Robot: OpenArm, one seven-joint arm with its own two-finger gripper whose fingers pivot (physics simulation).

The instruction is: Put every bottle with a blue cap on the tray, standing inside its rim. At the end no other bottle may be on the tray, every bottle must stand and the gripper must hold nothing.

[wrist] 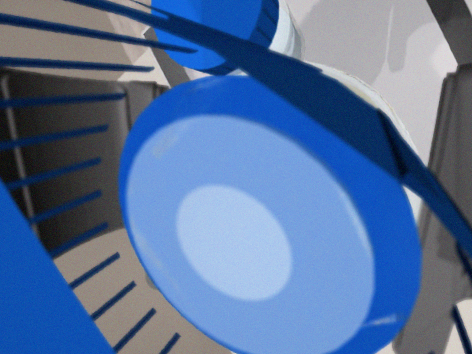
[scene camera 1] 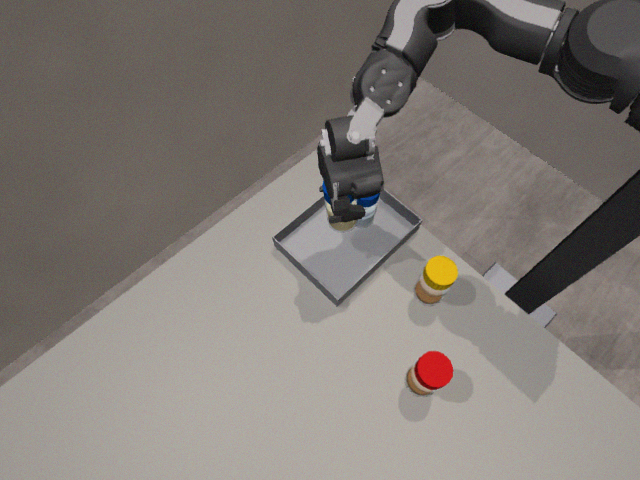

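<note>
My gripper (scene camera 1: 336, 202) (wrist: 295, 150) is shut on a blue-capped bottle with cream-coloured contents (scene camera 1: 342, 223) (wrist: 232, 242), over the back part of the grey tray (scene camera 1: 305, 272) (wrist: 452, 30). The bottle is roughly upright; whether its base touches the tray floor cannot be told. A second blue-capped bottle, with a whitish body (scene camera 1: 368, 213) (wrist: 215, 30), stands close beside it at the back of the tray, partly hidden by the gripper in the scene view.
A yellow-capped bottle (scene camera 1: 439, 273) stands on the table, outside the tray to the right. A red-capped bottle (scene camera 1: 433, 370) stands on the table farther toward the bottom of the scene view. The tray lies near the table's back corner, and its low rim surrounds it.
</note>
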